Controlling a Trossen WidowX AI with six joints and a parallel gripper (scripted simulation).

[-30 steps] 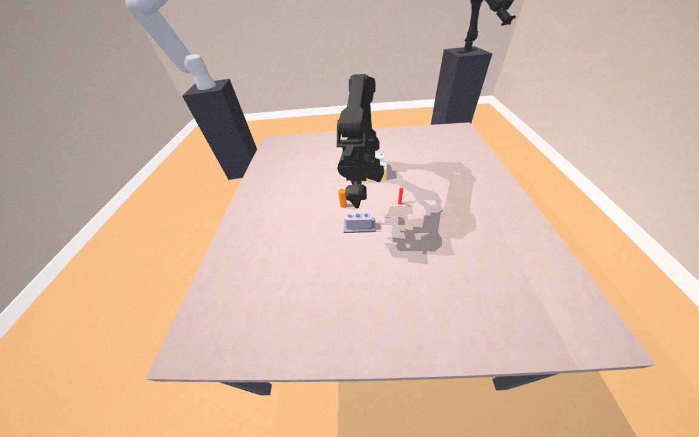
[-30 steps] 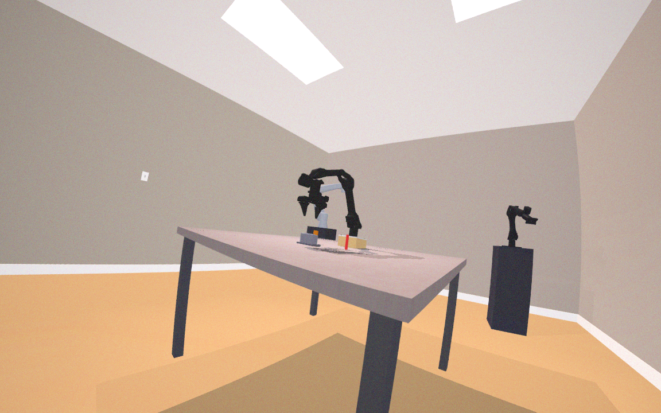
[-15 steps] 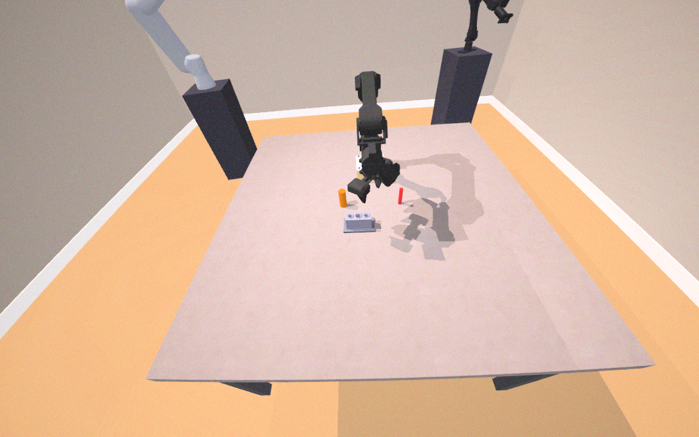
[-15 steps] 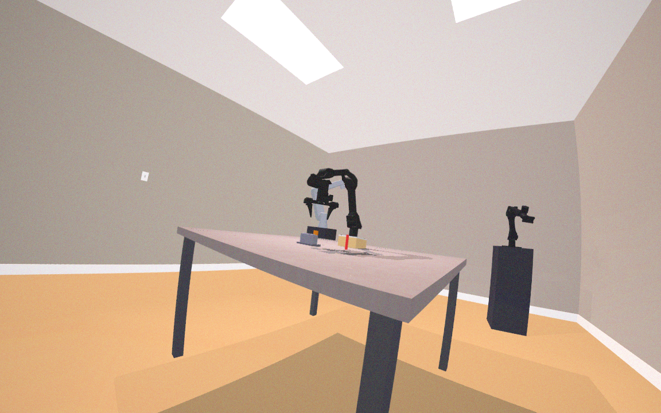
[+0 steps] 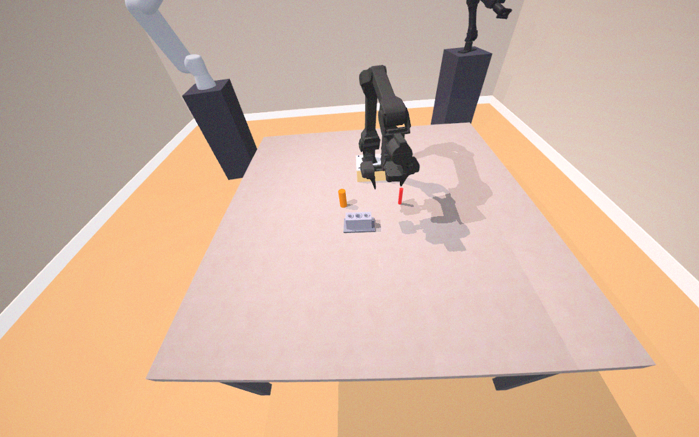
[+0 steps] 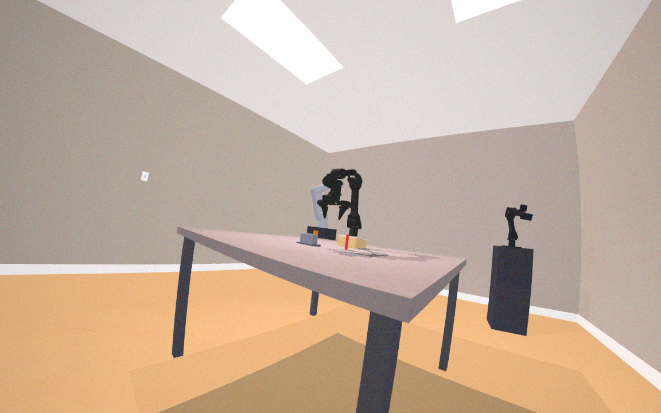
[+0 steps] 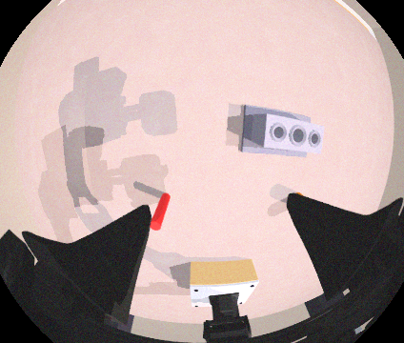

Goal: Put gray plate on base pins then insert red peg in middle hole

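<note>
The red peg lies 6 cm behind my gripper tip, 7 cm to the left of it and 11 cm below it. Round my gripper tip: orange cylinder: 10 cm behind, 16 cm to the right, 11 cm below; then gray plate: 3 cm ahead, 11 cm to the right, 11 cm below; then base: 2 cm ahead, 11 cm to the right, 14 cm below.
</note>
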